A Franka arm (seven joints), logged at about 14 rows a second.
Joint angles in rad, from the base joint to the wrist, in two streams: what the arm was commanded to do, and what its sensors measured. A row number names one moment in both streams.
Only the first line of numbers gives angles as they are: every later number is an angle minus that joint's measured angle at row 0.
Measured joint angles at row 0:
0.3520 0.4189 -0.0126 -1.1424 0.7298 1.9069 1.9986
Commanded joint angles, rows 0 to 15:
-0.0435 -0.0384 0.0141 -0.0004 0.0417 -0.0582 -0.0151
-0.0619 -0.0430 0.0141 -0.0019 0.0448 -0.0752 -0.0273
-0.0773 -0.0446 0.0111 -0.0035 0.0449 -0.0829 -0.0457
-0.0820 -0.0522 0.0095 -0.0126 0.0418 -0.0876 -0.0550
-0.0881 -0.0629 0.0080 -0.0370 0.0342 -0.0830 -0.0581
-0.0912 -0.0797 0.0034 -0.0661 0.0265 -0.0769 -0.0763
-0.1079 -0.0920 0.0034 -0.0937 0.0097 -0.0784 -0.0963
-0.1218 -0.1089 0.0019 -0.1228 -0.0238 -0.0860 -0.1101
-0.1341 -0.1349 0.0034 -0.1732 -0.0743 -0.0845 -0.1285
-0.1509 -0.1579 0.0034 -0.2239 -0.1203 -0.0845 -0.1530
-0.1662 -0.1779 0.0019 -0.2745 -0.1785 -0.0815 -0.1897
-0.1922 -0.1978 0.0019 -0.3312 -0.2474 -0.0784 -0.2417
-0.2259 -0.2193 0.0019 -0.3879 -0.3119 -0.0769 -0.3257
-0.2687 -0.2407 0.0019 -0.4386 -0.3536 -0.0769 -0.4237
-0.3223 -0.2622 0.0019 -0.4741 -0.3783 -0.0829 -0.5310
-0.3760 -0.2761 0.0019 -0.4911 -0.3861 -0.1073 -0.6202
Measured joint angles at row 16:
-0.2879 -0.1872 -0.0131 -0.3864 -0.3576 -0.0837 -0.4744
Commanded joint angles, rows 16 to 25:
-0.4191 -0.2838 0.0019 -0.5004 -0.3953 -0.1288 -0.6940
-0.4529 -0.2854 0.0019 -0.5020 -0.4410 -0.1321 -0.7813
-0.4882 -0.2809 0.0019 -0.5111 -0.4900 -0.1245 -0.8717
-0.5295 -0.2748 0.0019 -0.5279 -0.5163 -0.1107 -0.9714
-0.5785 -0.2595 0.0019 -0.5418 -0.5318 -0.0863 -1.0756
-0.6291 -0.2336 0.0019 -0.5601 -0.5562 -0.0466 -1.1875
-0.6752 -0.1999 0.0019 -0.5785 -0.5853 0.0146 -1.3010
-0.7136 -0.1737 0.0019 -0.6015 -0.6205 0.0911 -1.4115
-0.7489 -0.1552 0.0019 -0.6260 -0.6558 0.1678 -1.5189
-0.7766 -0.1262 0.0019 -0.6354 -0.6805 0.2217 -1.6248
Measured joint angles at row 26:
-0.7273 -0.1584 -0.0187 -0.6023 -0.6315 0.1202 -1.4663
